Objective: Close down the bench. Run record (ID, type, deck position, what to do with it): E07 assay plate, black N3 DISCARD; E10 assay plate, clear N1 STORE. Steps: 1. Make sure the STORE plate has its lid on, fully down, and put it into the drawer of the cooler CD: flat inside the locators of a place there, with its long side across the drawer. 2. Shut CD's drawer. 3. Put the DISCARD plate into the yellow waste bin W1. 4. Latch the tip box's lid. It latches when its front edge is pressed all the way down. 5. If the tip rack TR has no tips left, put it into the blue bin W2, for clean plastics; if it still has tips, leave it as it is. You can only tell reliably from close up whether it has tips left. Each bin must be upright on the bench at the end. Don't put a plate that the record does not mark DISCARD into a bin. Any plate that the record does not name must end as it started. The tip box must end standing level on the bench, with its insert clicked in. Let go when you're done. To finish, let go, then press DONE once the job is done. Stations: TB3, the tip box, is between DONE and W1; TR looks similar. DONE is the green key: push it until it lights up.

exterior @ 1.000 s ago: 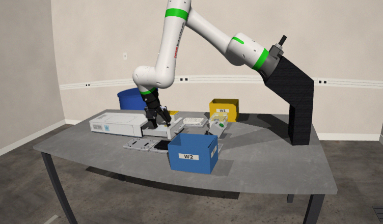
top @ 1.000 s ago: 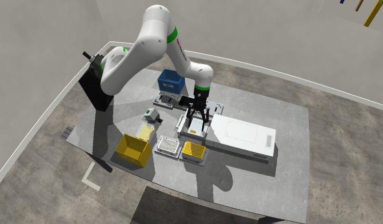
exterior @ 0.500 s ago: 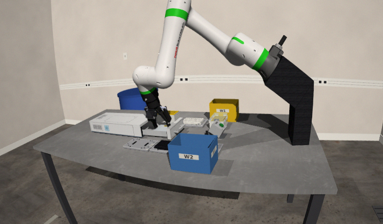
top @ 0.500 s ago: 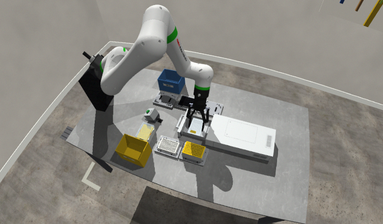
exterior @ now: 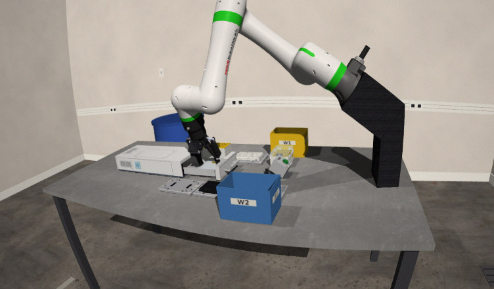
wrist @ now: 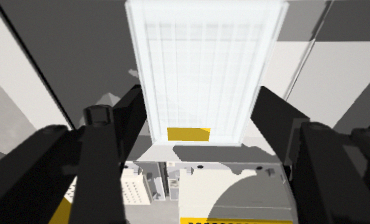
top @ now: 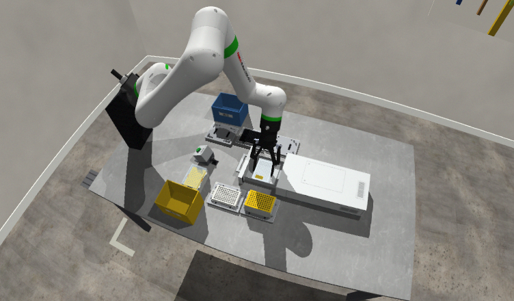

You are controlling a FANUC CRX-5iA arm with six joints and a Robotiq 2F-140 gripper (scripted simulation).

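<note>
My hand is 20 mm above the clear lid. Also, from my hand: cooler CD: 170 mm ahead, 40 mm to the right, 10 mm below; clear plate: 30 mm below; cooler drawer: 40 mm ahead, 10 mm to the right, 10 mm below.
</note>
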